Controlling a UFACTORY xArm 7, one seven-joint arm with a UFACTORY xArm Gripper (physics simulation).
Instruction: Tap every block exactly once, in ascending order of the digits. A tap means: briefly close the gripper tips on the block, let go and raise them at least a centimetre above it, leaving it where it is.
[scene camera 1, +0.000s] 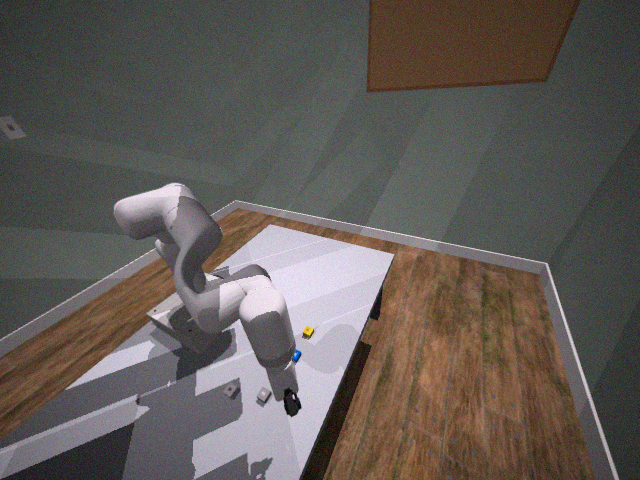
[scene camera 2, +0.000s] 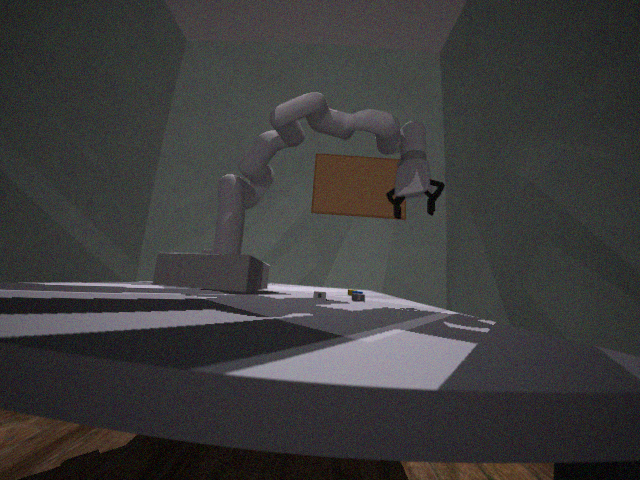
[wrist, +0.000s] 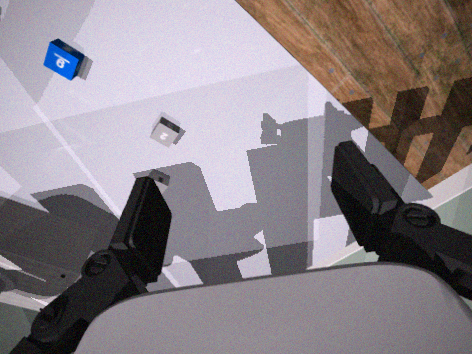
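My gripper (scene camera 1: 292, 402) (scene camera 2: 414, 214) (wrist: 245, 180) is open and empty, high above the table. A light grey block with a 2 (scene camera 1: 263, 395) (scene camera 2: 357, 297) (wrist: 165, 132) lies left of the space between the fingers in the wrist view. A second grey block (scene camera 1: 231, 390) (scene camera 2: 319, 295) (wrist: 160, 178) is partly hidden behind the left finger there; its digit is unreadable. A blue block (scene camera 1: 296, 355) (scene camera 2: 357, 292) (wrist: 62, 60) lies at the wrist view's upper left; its barred digit looks like 6 or 9. A yellow block (scene camera 1: 308, 331) (scene camera 2: 351, 292) lies beyond the blue one, its digit unreadable.
The blocks lie on the white table (scene camera 1: 330, 266) (scene camera 2: 310, 418) (wrist: 200, 30), crossed by hard shadows. The arm's base (scene camera 2: 206, 271) stands on it, left of the blocks in scene camera 2. The table edge runs past the right finger in the wrist view, with wooden floor (wrist: 320, 40) beyond.
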